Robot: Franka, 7 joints.
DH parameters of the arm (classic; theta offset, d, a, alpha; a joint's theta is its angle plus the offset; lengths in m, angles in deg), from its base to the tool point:
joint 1: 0 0.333 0 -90
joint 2: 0 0 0 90
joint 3: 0 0.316 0.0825 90
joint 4: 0 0 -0.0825 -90
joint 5: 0 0.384 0 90
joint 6: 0 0 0.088 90
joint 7: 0 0.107 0 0
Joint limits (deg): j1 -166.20..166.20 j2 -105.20..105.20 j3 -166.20..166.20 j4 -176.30..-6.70 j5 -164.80..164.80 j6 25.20..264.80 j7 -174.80..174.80
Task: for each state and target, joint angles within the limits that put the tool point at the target. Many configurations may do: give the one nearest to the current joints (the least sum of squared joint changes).
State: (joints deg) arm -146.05 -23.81 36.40 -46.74 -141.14 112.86 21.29
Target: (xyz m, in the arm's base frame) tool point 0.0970 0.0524 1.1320
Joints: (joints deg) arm -139.90 -36.93 15.62 -56.31 -130.48 87.31 21.29
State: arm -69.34 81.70 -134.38 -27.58 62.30 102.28 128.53
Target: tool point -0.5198 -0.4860 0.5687
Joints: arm -98.47 84.14 -123.17 -58.29 56.56 86.62 128.53
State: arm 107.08 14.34 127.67 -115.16 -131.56 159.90 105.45
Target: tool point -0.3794 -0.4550 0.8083
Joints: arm 102.87 -2.48 124.66 -78.73 -130.44 146.10 105.45
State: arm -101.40 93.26 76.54 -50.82 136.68 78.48 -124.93
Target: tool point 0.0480 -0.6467 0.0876
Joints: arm -124.05 105.20 59.72 -76.59 124.20 42.09 -124.93
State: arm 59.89 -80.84 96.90 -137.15 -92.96 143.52 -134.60
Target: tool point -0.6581 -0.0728 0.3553
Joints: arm 72.95 -78.27 92.65 -104.86 -92.72 141.96 -134.60
